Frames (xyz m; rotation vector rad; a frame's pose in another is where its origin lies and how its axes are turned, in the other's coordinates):
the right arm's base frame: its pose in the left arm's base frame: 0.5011 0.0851 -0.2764 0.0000 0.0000 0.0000
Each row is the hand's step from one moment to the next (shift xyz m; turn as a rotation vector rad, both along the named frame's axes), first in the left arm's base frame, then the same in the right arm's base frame.
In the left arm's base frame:
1: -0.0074 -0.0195 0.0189 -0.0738 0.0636 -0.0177
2: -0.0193 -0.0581 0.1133 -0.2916 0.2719 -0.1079
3: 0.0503 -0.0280 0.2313 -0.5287 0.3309 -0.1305
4: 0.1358 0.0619 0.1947 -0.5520 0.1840 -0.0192
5: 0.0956 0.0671 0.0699 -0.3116 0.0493 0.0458
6: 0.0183 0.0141 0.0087 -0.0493 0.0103 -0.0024
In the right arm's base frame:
1: -0.0074 -0.0195 0.0189 -0.0738 0.0636 -0.0177
2: -0.0193 -0.0581 0.1133 -0.2916 0.2719 -0.1079
3: 0.0503 -0.0280 0.2313 -0.5287 0.3309 -0.1305
4: 0.1358 0.0619 0.1947 -0.5520 0.1840 -0.0192
5: 0.0956 0.0671 0.0699 -0.3116 0.0493 0.0458
6: 0.0183 0.0141 0.0087 -0.0493 0.0103 -0.0024

